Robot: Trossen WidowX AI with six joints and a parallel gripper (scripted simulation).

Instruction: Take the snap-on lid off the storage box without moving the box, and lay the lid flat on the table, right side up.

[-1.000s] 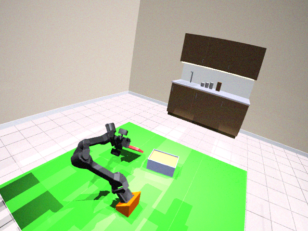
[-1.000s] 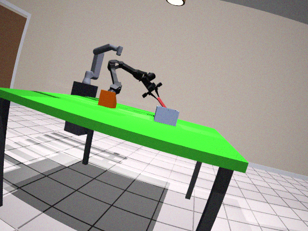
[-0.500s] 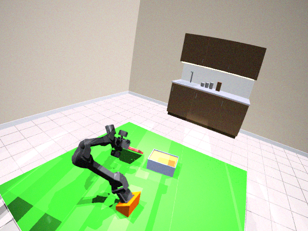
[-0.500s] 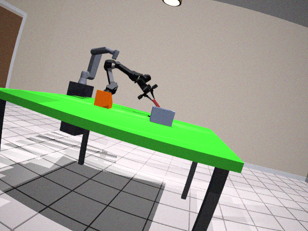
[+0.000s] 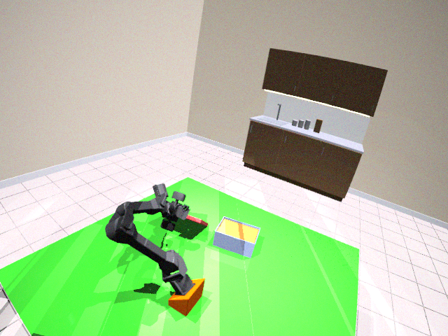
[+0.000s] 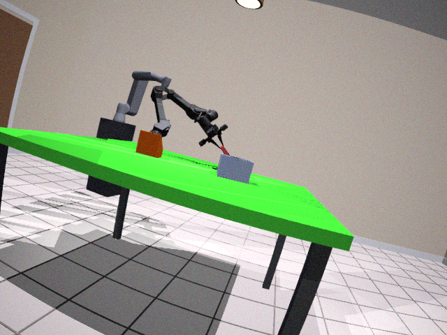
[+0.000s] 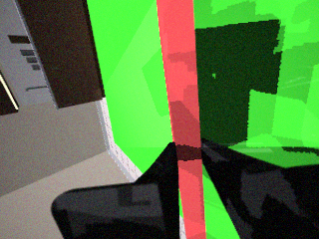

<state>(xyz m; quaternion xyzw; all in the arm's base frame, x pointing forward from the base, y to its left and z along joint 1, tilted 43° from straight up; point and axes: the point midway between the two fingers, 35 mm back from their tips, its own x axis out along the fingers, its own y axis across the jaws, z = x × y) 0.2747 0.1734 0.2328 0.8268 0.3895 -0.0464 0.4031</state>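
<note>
Right now my gripper tip is 60 mm short of the lid, 10 mm to the right of it and 50 mm above it. Also, from my gripper tip: storage box: 140 mm ahead, 280 mm to the right, 70 mm below.
</note>
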